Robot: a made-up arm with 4 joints.
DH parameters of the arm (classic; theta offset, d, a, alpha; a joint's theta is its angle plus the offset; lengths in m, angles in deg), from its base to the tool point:
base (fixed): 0 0.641 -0.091 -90
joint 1: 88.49 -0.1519 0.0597 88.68
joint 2: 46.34 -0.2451 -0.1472 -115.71
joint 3: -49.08 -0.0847 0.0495 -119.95
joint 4: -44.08 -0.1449 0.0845 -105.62
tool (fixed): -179.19 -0.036 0 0
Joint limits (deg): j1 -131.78..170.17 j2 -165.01..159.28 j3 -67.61..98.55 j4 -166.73..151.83
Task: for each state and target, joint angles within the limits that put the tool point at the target. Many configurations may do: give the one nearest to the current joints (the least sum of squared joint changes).
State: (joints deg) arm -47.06 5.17 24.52 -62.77
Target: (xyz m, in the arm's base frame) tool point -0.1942 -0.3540 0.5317
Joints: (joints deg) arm -51.98 32.83 37.16 -104.39
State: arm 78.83 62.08 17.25 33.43
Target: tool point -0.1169 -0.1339 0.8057
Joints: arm 84.53 7.94 49.91 40.98
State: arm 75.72 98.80 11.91 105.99
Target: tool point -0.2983 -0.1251 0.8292
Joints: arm 122.30 141.04 -5.99 122.31
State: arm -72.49 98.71 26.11 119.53
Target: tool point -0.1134 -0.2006 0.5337
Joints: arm -37.90 90.83 38.41 85.74
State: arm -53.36 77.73 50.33 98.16
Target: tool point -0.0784 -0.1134 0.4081
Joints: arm -76.65 70.35 87.24 73.48
